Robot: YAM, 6 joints.
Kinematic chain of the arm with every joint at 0, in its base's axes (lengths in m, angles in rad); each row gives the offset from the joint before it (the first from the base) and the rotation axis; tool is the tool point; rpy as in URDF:
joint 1: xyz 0 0 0.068 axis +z
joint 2: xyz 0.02 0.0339 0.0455 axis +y
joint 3: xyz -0.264 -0.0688 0 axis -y
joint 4: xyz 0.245 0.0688 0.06 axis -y
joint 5: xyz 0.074 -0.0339 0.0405 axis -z
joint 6: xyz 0.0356 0 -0.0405 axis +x
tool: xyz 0 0 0 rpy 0 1.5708 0
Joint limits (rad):
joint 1: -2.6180..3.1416
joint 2: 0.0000..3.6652
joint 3: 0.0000..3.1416
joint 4: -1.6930..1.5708
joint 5: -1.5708..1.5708
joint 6: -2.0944..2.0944
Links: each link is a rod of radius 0.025 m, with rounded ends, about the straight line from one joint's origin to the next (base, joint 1, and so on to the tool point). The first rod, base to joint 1, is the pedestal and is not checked.
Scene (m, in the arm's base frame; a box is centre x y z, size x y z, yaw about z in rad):
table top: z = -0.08
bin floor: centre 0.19 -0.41 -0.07 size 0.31 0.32 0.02 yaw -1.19
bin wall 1: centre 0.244 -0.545 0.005 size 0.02 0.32 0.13 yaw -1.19
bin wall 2: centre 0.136 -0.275 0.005 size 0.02 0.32 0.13 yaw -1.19
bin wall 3: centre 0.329 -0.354 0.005 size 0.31 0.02 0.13 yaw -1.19
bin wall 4: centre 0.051 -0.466 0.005 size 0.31 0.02 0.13 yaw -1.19
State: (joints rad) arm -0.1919 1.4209 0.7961 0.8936 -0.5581 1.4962
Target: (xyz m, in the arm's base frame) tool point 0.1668 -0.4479 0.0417
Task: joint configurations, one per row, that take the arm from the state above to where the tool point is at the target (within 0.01 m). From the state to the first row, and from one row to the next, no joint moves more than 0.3 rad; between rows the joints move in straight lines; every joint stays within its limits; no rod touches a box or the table.
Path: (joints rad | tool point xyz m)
1: -0.4548 1.6802 0.9223 0.8678 -0.5197 1.4962 | 0.3422 -0.1477 0.2626
2: -0.7178 1.9396 1.0485 0.8421 -0.4814 1.4962 | 0.3282 -0.2647 0.2017
3: -0.9807 2.1989 1.1747 0.8163 -0.4430 1.4962 | 0.2673 -0.3717 0.1271
4: -1.2436 2.4582 1.3010 0.7906 -0.4046 1.4962 | 0.1668 -0.4479 0.0417

